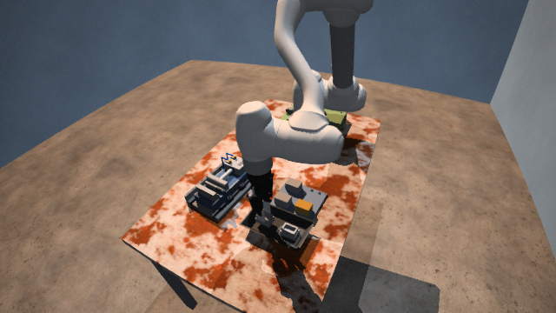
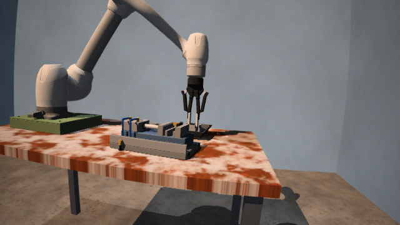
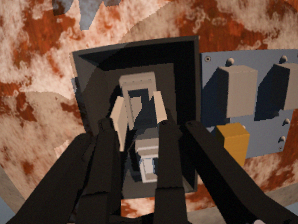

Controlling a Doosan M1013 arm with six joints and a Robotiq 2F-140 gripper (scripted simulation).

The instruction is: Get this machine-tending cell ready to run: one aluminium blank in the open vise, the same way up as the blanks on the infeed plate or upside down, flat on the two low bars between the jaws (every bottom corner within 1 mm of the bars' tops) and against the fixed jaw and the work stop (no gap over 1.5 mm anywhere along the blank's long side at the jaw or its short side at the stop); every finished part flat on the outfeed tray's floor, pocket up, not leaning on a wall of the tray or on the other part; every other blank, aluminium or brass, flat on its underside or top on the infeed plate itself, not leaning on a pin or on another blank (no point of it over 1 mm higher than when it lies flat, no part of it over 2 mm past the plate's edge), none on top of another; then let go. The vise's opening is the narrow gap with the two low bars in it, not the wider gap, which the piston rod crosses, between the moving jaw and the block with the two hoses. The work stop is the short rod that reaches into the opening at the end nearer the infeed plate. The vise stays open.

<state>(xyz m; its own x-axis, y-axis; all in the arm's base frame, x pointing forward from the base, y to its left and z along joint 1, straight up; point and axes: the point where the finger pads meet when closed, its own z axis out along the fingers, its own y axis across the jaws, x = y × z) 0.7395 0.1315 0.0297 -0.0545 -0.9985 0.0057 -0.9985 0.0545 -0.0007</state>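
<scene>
My hand is 13 cm past the aluminium blank, 1 cm to the right of it and 6 cm above it. Also, from my hand: brass blank 12 cm behind, 10 cm to the left, 6 cm below; then infeed plate 17 cm behind, 6 cm to the left, 8 cm below; then vise 9 cm behind, 25 cm to the right, 5 cm below.
</scene>
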